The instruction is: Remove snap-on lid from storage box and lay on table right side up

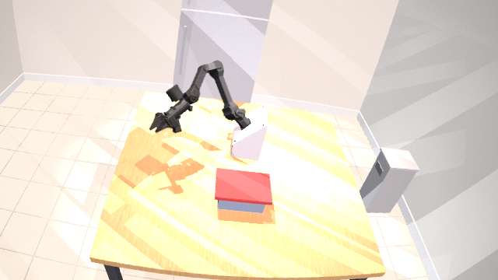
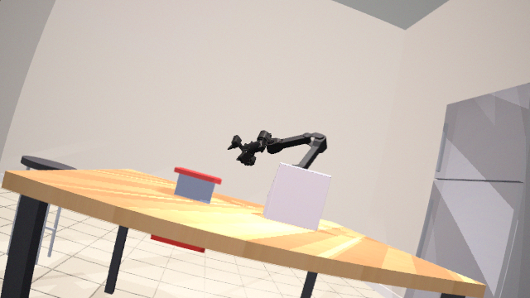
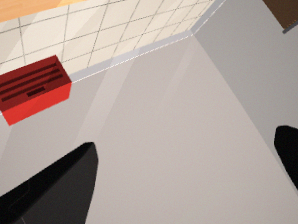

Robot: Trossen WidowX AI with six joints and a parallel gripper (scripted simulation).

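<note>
Now: the lid 420 mm to the left of my gripper tip, 180 mm ahead of it and 140 mm below it. Round my gripper tip: storage box 420 mm to the left, 190 mm below, 180 mm ahead.
</note>
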